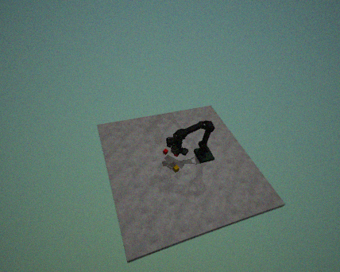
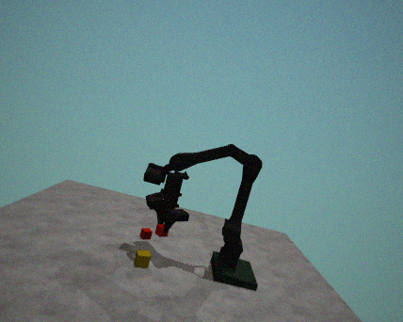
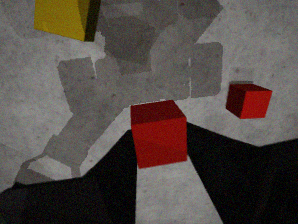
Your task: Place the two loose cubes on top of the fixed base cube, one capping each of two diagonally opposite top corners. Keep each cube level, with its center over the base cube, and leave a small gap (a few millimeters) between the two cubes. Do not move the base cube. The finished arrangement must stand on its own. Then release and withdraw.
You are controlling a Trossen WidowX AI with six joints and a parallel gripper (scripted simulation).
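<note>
Right now the yellow base cube is 2 cm ahead of my gripper tip, 11 cm to the left of it and 7 cm below it.
</note>
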